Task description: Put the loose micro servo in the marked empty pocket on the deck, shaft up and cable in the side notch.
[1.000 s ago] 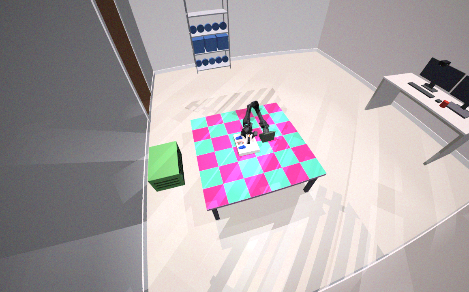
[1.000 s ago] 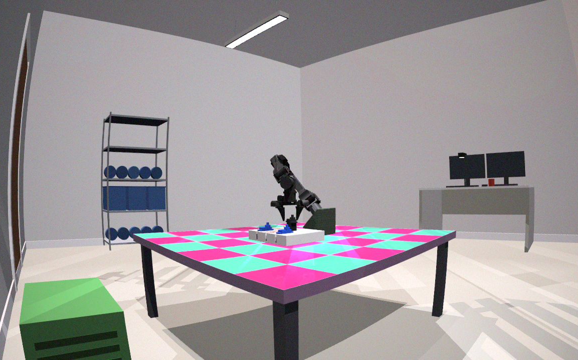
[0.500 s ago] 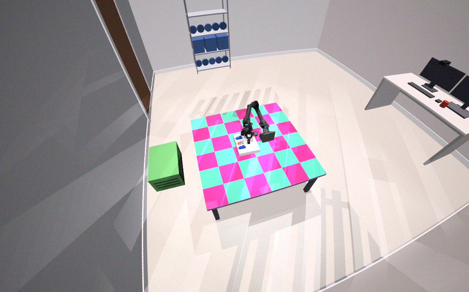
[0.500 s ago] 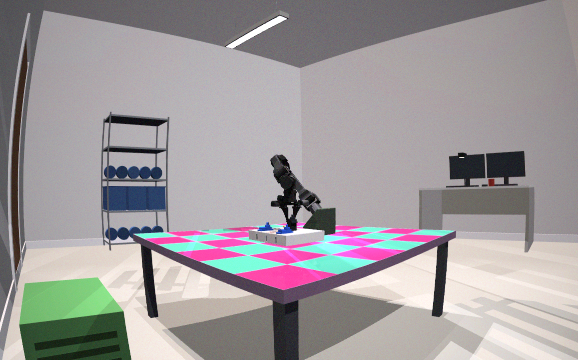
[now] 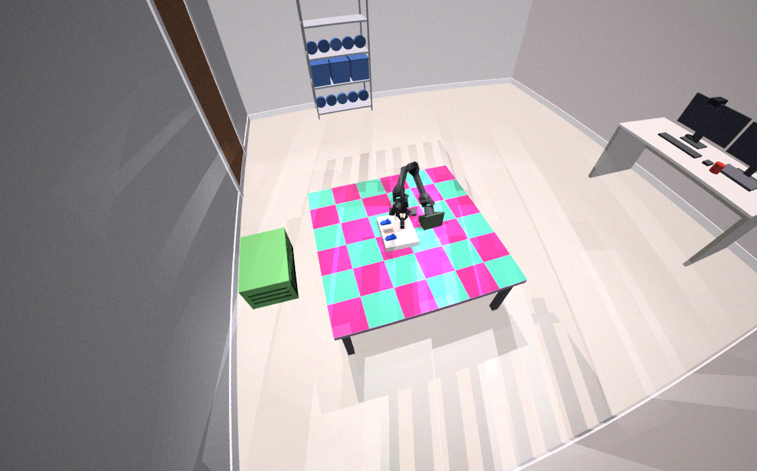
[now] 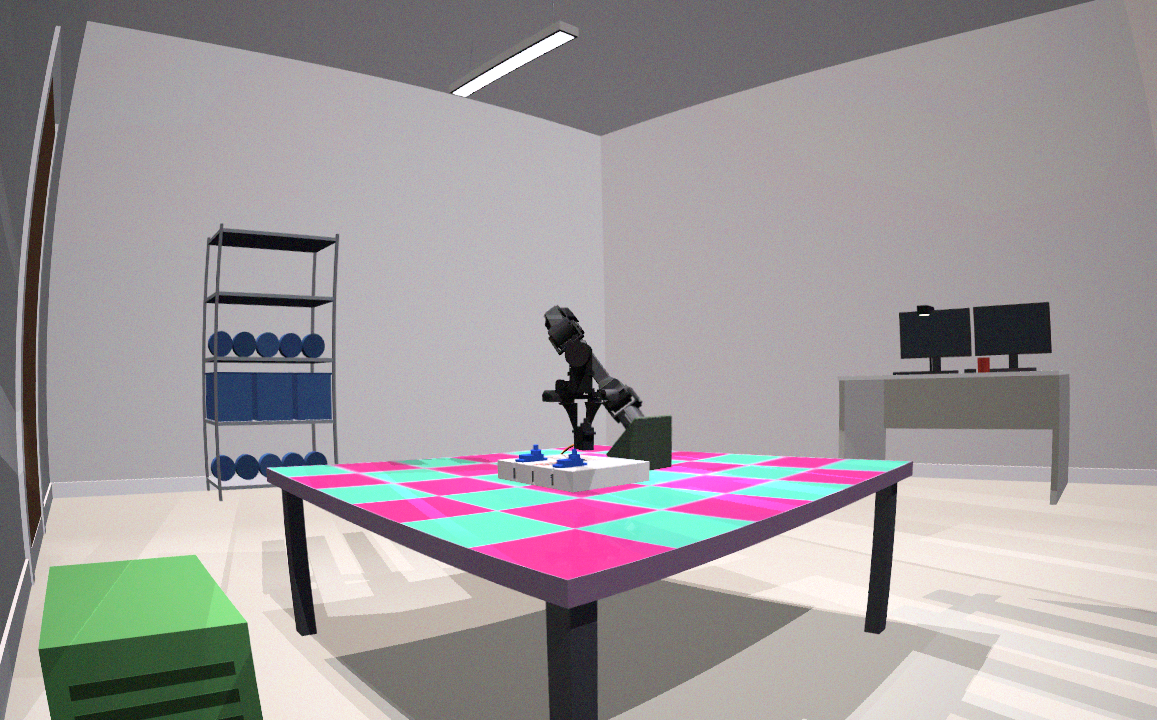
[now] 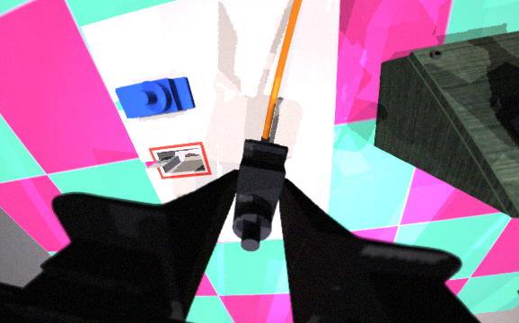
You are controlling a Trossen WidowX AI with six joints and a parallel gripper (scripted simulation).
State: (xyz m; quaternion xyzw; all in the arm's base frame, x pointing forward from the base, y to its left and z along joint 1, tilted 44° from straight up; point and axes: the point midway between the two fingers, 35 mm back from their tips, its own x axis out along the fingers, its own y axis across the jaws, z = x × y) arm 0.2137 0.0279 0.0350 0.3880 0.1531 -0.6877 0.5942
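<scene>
The white deck lies 10 mm to the left of my gripper tip and 100 mm below it.
</scene>
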